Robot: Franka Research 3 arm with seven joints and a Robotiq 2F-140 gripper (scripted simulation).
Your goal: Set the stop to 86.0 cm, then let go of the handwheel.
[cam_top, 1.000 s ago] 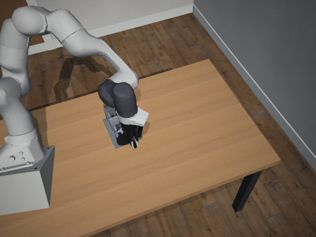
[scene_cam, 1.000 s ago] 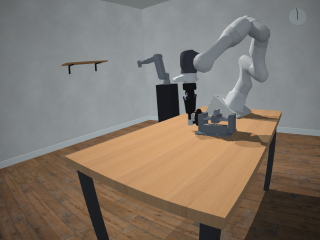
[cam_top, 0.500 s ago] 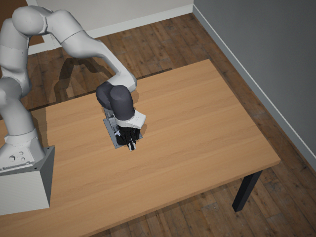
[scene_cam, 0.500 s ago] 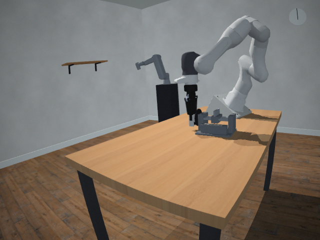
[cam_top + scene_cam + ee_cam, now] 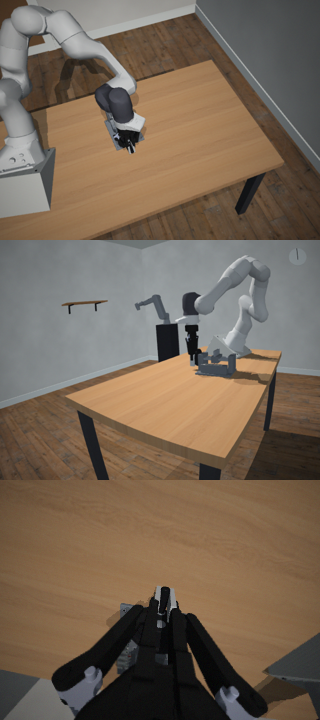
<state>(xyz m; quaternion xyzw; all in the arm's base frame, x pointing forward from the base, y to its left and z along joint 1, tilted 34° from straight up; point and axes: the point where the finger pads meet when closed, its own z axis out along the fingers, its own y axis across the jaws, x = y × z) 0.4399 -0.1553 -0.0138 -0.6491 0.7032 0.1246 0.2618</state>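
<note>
Right now the sliding stop block is 10 mm ahead of my hand, 150 mm to the left of it and 30 mm above it. The rest, counted from my hand: black handwheel 20 mm to the left, 10 mm below.
</note>
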